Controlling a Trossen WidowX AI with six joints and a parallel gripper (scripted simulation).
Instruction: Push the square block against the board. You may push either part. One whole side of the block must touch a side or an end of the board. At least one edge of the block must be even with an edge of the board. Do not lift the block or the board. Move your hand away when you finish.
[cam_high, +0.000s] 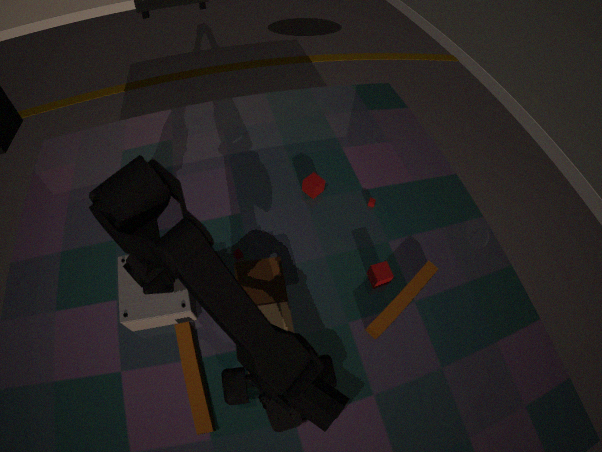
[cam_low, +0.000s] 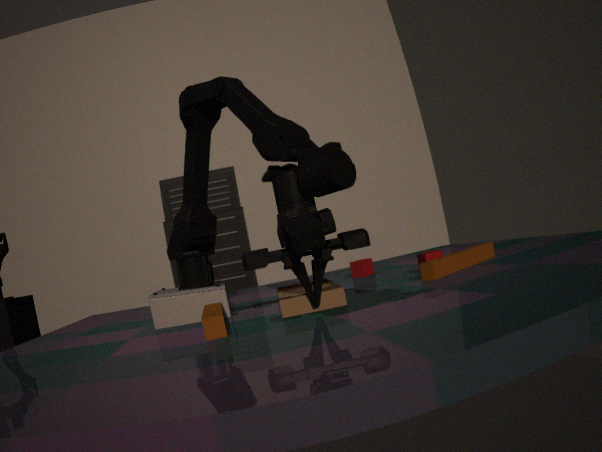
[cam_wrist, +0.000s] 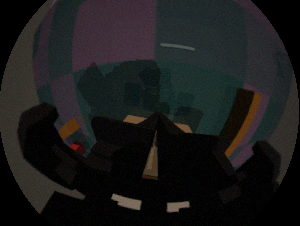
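Right now my gripper tip is 90 mm to the right of the tan board. Round my gripper tip: brown square block 220 mm to the left, 10 mm behind, 10 mm above.
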